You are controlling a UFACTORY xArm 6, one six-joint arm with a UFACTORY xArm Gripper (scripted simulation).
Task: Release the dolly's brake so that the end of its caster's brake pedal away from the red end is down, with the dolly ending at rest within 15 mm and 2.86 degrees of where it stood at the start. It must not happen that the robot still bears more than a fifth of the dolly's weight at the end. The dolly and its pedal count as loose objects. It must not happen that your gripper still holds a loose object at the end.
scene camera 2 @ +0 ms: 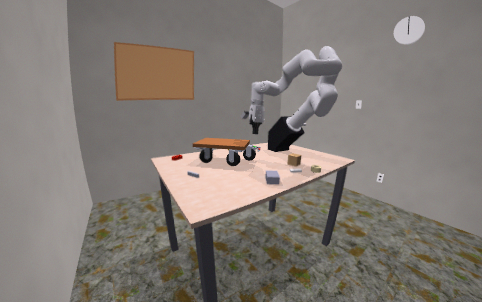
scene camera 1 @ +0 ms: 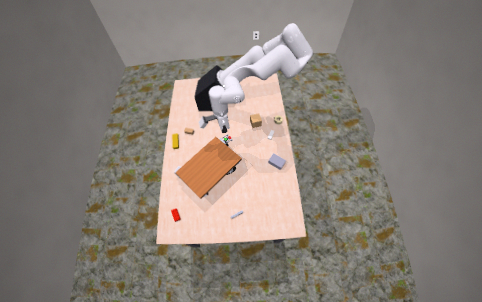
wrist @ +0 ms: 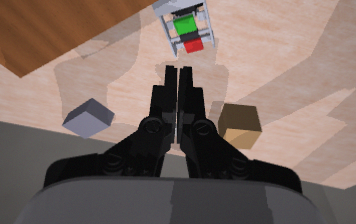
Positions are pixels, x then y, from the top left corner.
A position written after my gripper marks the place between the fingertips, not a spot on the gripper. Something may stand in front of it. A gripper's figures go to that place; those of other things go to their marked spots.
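Scene:
A grey-blue block (wrist: 90, 118) is 0.43 m from the lens as I look at it. My own gripper (wrist: 177, 83) is 0.14 m from the lens.

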